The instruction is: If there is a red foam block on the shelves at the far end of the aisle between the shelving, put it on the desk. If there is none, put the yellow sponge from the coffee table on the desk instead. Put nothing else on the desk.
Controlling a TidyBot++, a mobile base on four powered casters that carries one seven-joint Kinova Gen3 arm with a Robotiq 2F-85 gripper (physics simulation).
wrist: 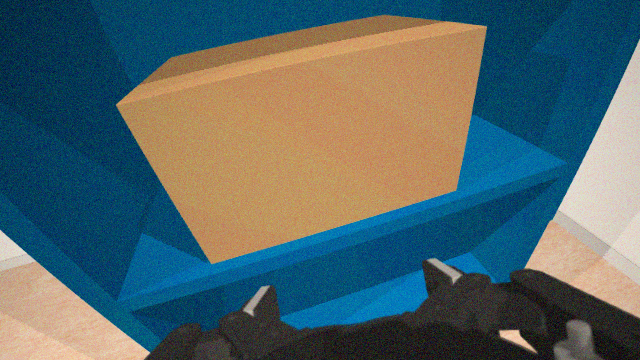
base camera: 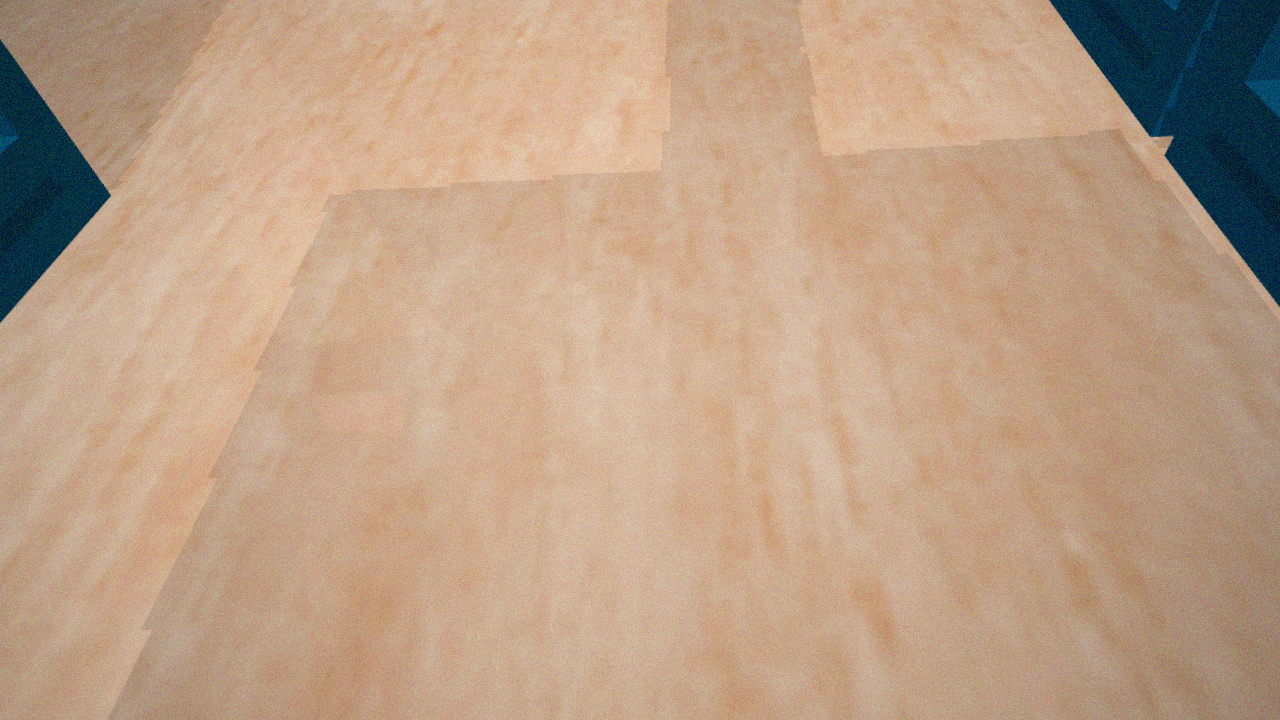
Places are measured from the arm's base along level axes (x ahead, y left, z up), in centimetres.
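Pixels of known places: gripper, fingertip midpoint: (wrist: pixel 350 289).
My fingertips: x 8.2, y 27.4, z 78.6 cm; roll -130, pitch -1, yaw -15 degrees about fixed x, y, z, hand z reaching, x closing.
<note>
Behind a point stands the place of what it marks.
My gripper (wrist: pixel 350 289) @(x 8.2, y 27.4, z 78.6 cm) is open and empty at the bottom of the wrist view, in front of a blue shelf unit (wrist: pixel 505 175) @(x 48.3, y 47.3, z 59.4 cm). A large tan box stands on a shelf board of that unit, above and beyond the fingertips and apart from them. A red foam block, the yellow sponge, the desk and the coffee table do not show in either view. What lies behind the box is hidden.
The tan box (wrist: pixel 320 145) @(x 13.6, y 49.7, z 75.5 cm) fills most of its shelf's width. A white wall (wrist: pixel 615 150) @(x 162.8, y 72.8, z 15.8 cm) stands to the right of the unit. In the base camera view, dark blue shelving (base camera: pixel 40 188) @(x 60.2, y 44.5, z -35.4 cm) stands at the left edge and more shelving (base camera: pixel 1226 143) @(x 54.5, y -36.8, z -35.5 cm) at the upper right, with wood floor (base camera: pixel 680 402) @(x 39.4, y -0.6, z -39.7 cm) between them.
</note>
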